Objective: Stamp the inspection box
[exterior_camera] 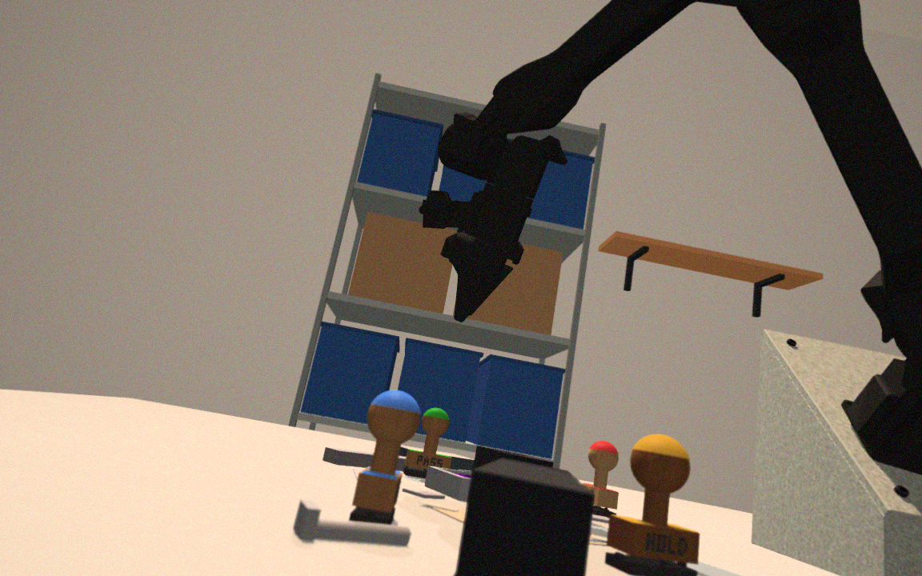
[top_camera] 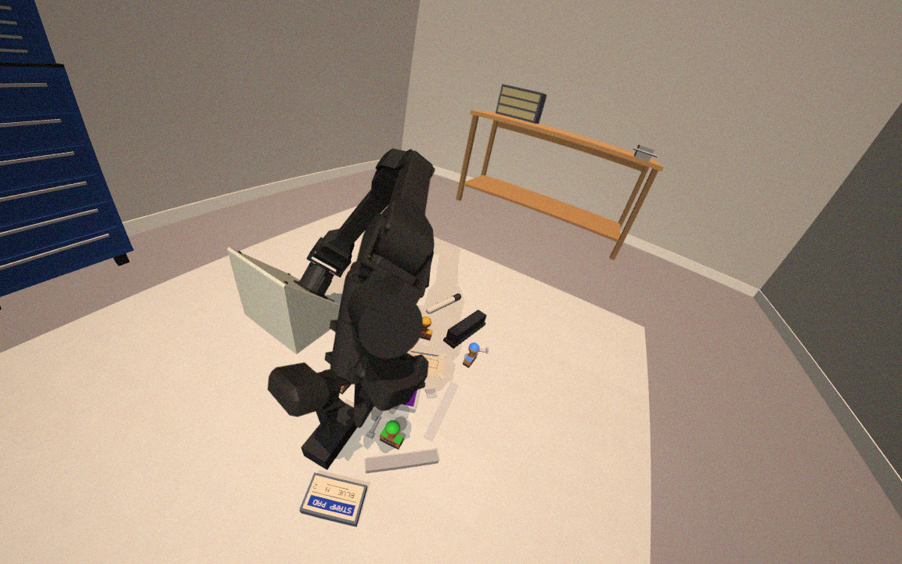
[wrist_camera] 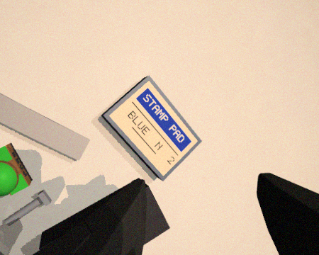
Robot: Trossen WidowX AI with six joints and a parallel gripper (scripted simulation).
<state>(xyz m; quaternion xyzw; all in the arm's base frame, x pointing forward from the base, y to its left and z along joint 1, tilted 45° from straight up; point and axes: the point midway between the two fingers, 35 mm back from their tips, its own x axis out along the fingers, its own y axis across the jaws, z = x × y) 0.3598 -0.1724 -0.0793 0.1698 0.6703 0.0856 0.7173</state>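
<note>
My gripper tip is 170 mm above the long grey bar, 80 mm to the right of it and 40 mm short of it. Also, from my gripper tip: red-topped stamp: 160 mm below, 150 mm behind, 120 mm to the left; stamp-pad packet: 160 mm below, 40 mm to the right, 10 mm ahead; purple ink pad: 180 mm to the left, 170 mm below, 60 mm behind.
</note>
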